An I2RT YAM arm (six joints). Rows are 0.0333 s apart.
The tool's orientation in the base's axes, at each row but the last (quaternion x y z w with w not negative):
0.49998 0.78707 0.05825 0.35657
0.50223 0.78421 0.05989 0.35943
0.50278 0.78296 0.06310 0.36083
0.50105 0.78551 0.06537 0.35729
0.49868 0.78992 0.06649 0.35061
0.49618 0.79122 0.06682 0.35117
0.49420 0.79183 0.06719 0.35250
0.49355 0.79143 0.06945 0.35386
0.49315 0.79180 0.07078 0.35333
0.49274 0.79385 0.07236 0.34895
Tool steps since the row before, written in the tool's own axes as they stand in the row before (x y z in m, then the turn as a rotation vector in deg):
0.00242 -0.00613 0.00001 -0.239 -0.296 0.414
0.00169 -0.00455 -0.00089 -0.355 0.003 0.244
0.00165 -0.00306 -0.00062 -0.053 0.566 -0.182
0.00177 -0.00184 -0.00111 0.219 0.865 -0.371
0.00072 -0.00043 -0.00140 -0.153 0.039 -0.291
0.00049 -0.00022 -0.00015 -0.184 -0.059 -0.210
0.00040 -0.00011 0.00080 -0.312 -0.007 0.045
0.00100 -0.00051 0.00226 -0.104 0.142 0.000
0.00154 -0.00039 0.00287 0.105 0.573 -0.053
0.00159 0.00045 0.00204 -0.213 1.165 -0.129
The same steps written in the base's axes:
-0.00516 -0.00102 -0.00397 0.095 -0.454 -0.318
-0.00434 -0.00058 -0.00227 0.239 -0.359 0.001
-0.00305 0.00005 -0.00179 0.318 0.279 0.421
-0.00249 0.00086 -0.00091 0.355 0.701 0.563
-0.00137 0.00073 0.00050 -0.112 -0.037 0.309
-0.00038 0.00033 -0.00023 -0.126 -0.132 0.220
0.00031 0.00008 -0.00084 0.105 -0.273 0.117
0.00079 0.00003 -0.00240 0.131 -0.015 0.116
0.00111 0.00040 -0.00306 0.358 0.388 0.252
0.00117 0.00108 -0.00208 0.830 0.439 0.734

